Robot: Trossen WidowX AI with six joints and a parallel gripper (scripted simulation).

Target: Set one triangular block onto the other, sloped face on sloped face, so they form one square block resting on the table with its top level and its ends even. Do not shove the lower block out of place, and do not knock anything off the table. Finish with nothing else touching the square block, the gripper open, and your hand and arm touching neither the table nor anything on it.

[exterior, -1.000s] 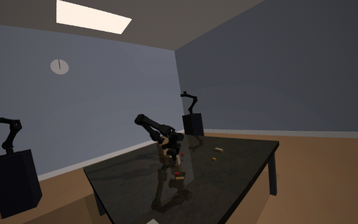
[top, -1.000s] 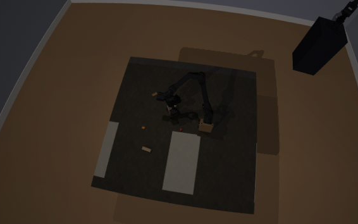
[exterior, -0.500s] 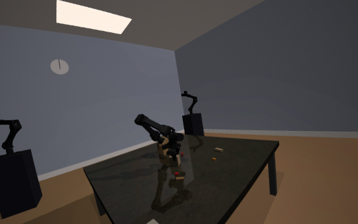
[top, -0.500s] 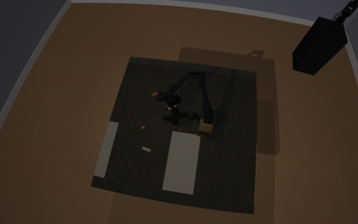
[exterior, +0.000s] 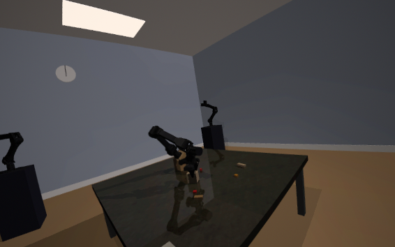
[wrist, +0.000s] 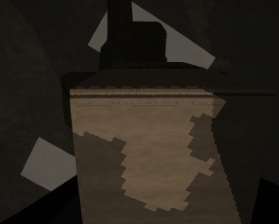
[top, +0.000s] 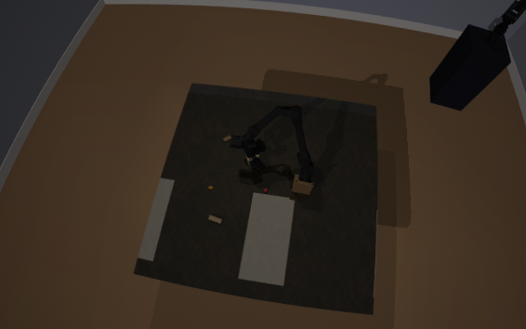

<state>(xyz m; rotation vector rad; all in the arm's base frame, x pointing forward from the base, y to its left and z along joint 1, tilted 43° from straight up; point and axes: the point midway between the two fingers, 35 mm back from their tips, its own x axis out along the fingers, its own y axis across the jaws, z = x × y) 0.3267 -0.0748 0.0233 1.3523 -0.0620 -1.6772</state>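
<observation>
Right now my gripper tip is 10 mm short of the tan triangular block and 10 mm below it. Round my gripper tip: orange piece: 190 mm ahead, 220 mm to the left, 40 mm below; red piece: 130 mm behind, 150 mm to the left, 30 mm below.
</observation>
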